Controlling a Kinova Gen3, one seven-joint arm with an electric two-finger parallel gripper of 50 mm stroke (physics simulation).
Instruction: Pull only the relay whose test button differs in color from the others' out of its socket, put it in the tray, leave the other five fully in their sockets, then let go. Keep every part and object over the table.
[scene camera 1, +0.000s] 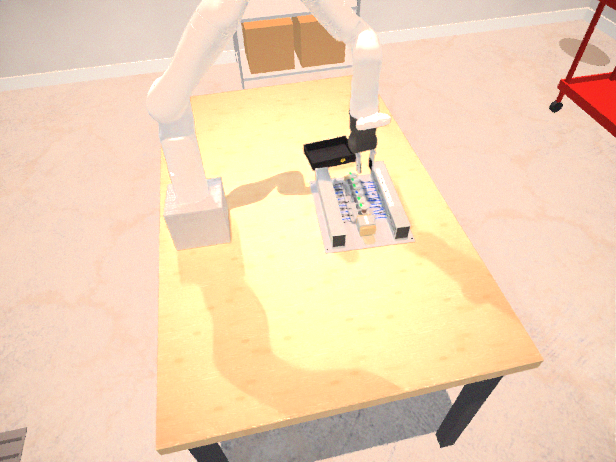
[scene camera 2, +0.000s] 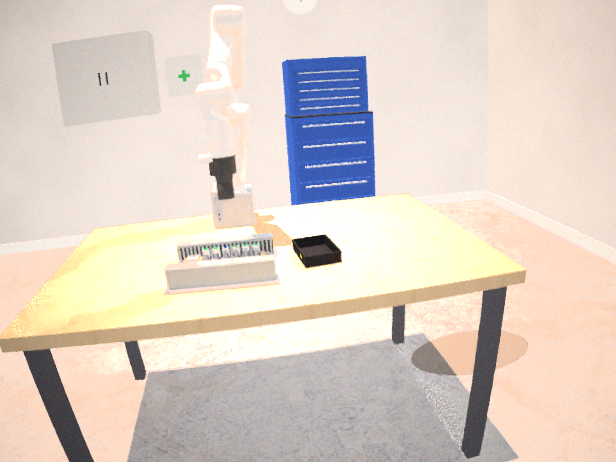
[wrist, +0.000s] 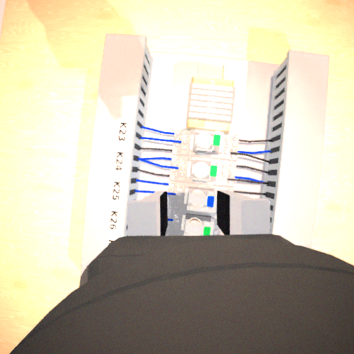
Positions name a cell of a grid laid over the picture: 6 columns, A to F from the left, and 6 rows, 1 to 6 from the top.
In view: my gripper (scene camera 2: C3) and a pale panel (wrist: C2).
My gripper shows as well in scene camera 1 (scene camera 1: D3) and in the wrist view (wrist: D4).
